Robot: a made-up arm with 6 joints.
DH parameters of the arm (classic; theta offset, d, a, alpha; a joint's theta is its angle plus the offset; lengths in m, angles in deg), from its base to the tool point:
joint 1: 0 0.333 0 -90
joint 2: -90 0 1.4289 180
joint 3: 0 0 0 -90
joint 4: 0 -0.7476 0 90
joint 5: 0 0.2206 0 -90
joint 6: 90 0 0 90
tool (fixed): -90 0 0 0
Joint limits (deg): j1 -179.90..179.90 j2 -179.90..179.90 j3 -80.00..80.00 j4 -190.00..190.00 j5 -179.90..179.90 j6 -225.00..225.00
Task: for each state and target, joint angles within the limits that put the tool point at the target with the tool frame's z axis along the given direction. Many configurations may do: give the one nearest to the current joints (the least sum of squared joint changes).
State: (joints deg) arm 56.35 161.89 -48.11 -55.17 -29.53 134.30
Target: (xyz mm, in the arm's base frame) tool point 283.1 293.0 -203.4 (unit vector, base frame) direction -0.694 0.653 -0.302
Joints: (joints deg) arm 62.87 139.02 -71.74 -57.55 -28.42 143.41
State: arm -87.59 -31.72 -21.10 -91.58 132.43 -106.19
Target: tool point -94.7 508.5 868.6 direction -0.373 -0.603 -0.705
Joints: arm -82.37 -64.71 -53.89 -83.14 130.89 -122.49
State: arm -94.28 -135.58 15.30 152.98 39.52 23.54
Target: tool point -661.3 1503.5 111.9 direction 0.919 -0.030 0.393
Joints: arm -60.92 -125.26 -9.46 133.86 -8.57 -6.66
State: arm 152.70 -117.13 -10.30 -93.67 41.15 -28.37
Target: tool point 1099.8 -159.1 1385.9 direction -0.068 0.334 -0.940
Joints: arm 171.65 -76.83 8.55 -89.38 71.05 -11.22
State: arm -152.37 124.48 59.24 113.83 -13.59 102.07
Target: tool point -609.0 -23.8 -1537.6 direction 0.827 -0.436 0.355
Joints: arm -174.87 142.64 16.99 81.98 -23.67 65.11
